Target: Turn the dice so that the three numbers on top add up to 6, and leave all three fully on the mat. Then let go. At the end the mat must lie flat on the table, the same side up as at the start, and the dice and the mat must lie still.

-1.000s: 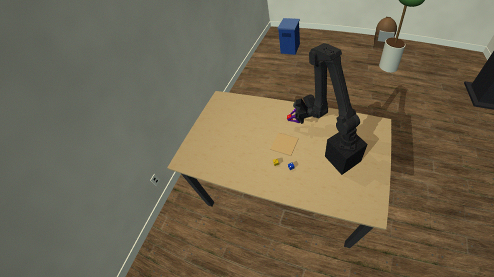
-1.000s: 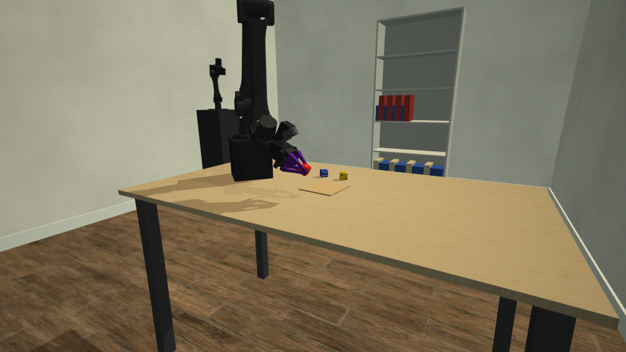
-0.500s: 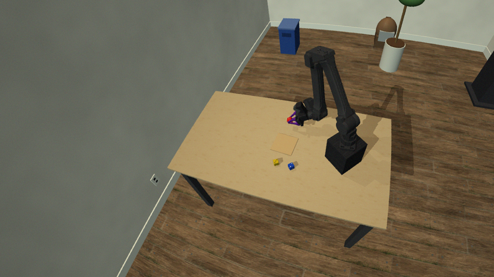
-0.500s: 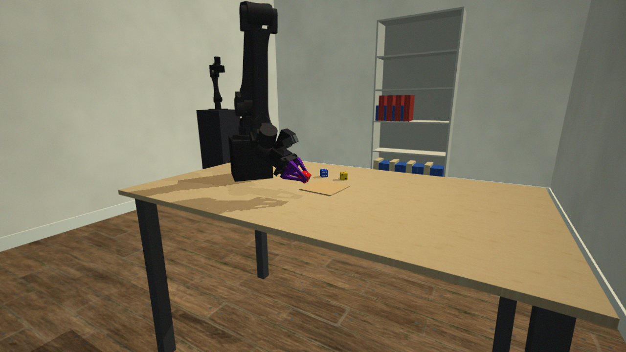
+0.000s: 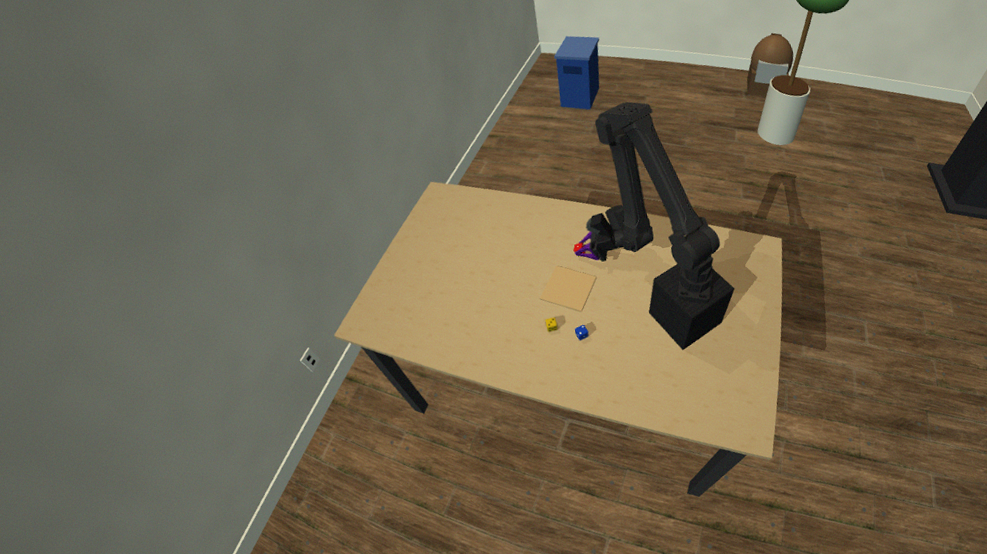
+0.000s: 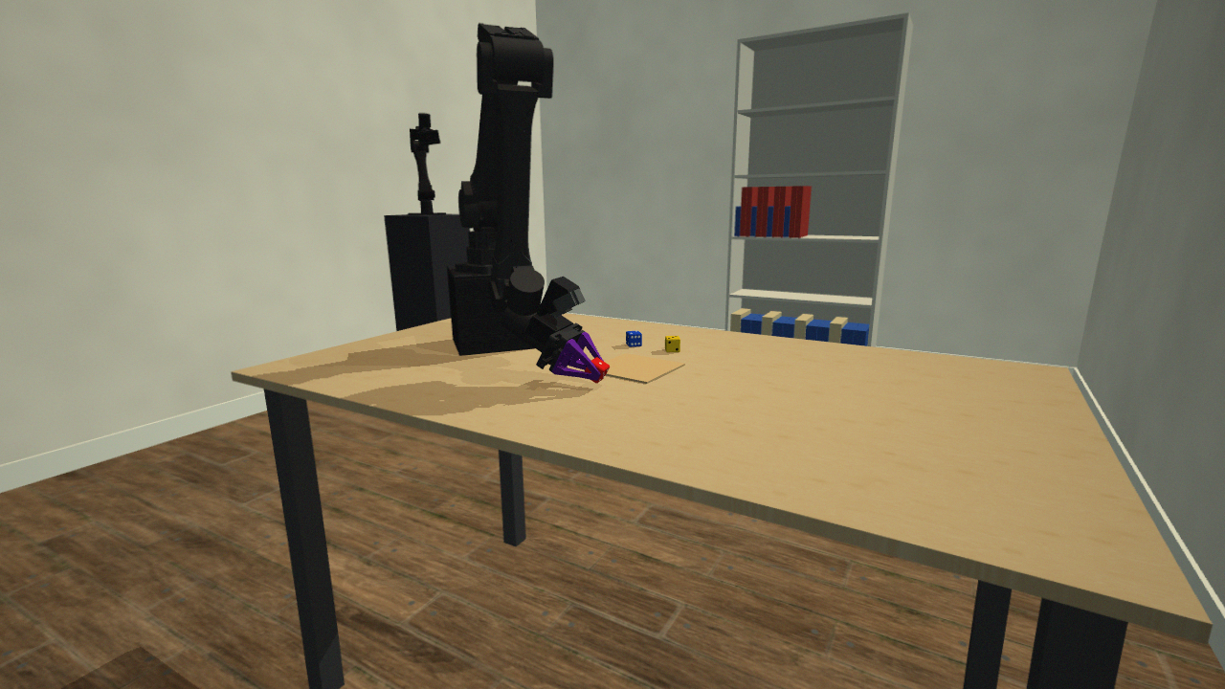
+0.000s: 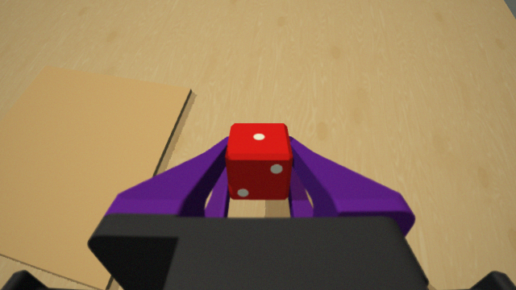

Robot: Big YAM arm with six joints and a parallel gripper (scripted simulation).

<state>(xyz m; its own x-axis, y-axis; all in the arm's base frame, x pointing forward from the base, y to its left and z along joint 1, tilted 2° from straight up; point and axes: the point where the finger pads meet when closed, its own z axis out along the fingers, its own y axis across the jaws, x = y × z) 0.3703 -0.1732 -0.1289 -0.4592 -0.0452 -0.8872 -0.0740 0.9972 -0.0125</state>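
The red die lies right at my hand. From my hand the other things lie so: blue die 300 mm to the left, 70 mm behind, 10 mm below; yellow die 290 mm to the left, 20 mm ahead, 10 mm below; tan mat 140 mm to the left, 30 mm below.
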